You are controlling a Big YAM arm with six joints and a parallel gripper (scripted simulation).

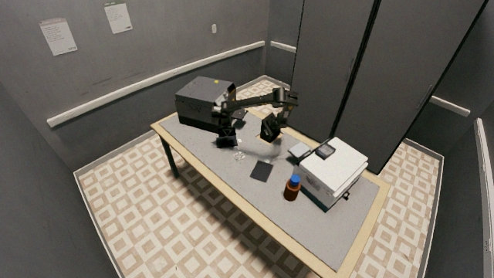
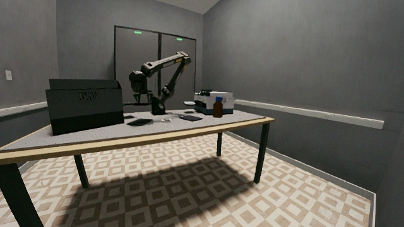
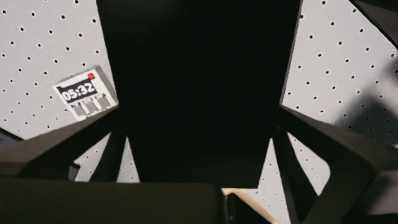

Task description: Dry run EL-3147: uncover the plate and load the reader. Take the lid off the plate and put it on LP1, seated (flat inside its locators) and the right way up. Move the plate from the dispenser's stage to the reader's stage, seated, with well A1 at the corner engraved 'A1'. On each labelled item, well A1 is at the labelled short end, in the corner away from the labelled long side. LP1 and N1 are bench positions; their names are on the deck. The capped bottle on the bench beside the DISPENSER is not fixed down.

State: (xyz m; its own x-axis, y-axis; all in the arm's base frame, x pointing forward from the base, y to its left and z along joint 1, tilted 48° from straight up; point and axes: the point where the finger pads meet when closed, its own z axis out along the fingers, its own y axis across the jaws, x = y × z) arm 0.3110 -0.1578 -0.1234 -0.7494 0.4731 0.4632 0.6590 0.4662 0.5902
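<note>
The LP1 label lies 140 mm below my hand, 100 mm behind it and 40 mm to the left of it. Round my hand: dark lid right at my hand; dark flat pad 360 mm to the left, 130 mm below, 40 mm ahead; white multi-well plate 490 mm to the left, 220 mm behind, 40 mm below.
</note>
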